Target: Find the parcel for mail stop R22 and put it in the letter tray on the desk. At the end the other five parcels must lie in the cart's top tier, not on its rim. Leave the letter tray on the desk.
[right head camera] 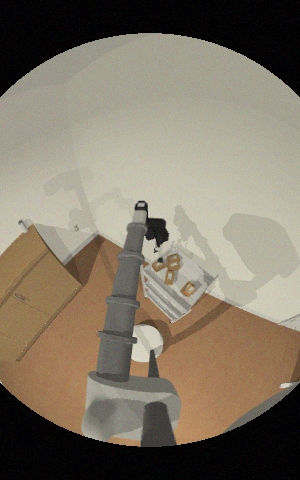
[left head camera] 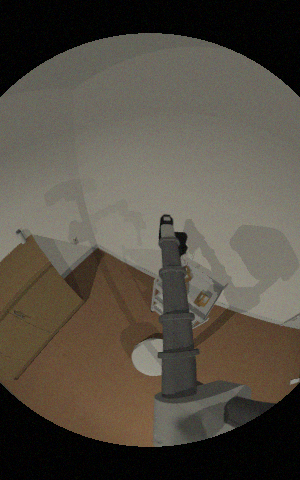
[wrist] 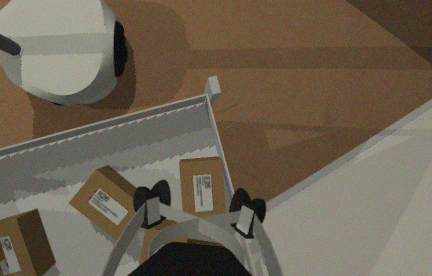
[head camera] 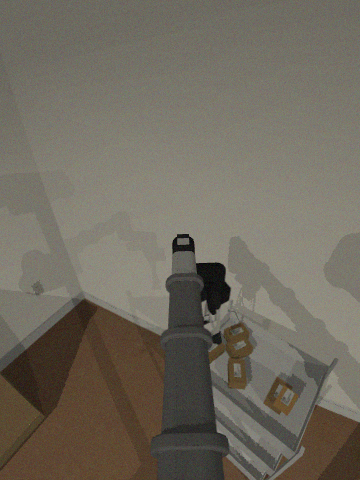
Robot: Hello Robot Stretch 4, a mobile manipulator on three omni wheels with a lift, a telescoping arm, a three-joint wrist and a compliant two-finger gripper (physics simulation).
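Frame: origin at the robot's base, x ahead, y left, z up, level; metres.
Seen in the pictures: gripper, fingertip midpoint: (right head camera: 157,256) (wrist: 200,199); robot's base, origin of the base link: (right head camera: 142,341) (left head camera: 152,355).
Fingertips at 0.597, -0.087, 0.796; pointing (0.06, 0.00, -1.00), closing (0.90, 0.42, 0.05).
Offsets run from my fingertips to a thing's middle, as dx, dy, dz. Level surfaces: height alone.
My gripper (wrist: 200,199) (right head camera: 159,254) is open and empty, above a corner of the cart's top tier {dz -0.161} (head camera: 300,367) (right head camera: 195,270) (wrist: 100,137). In the wrist view one parcel {+0.015, -0.011, -0.136} (wrist: 202,185) lies against the side wall, just beyond the fingertips, its sideways label seeming to read E26. The parcel {-0.086, -0.094, -0.136} (wrist: 107,202) labelled R26 lies left of it, turned at an angle. Another parcel (wrist: 165,237) is partly hidden under the fingers. A parcel {-0.171, -0.224, -0.136} (wrist: 30,240) at the left edge has an unclear label. In the head view two overlapping parcels {-0.207, -0.226, -0.086} (head camera: 281,395) lie near the far side. No R22 label is readable. The letter tray does not show.
A wooden cabinet or desk (head camera: 17,420) (left head camera: 45,295) (right head camera: 47,295) stands at the left. A white round body (wrist: 60,55) (left head camera: 147,356) (right head camera: 146,344), apparently my base, is on the floor near the cart. A wall rises behind the cart. A post (wrist: 212,89) stands at the tier's corner.
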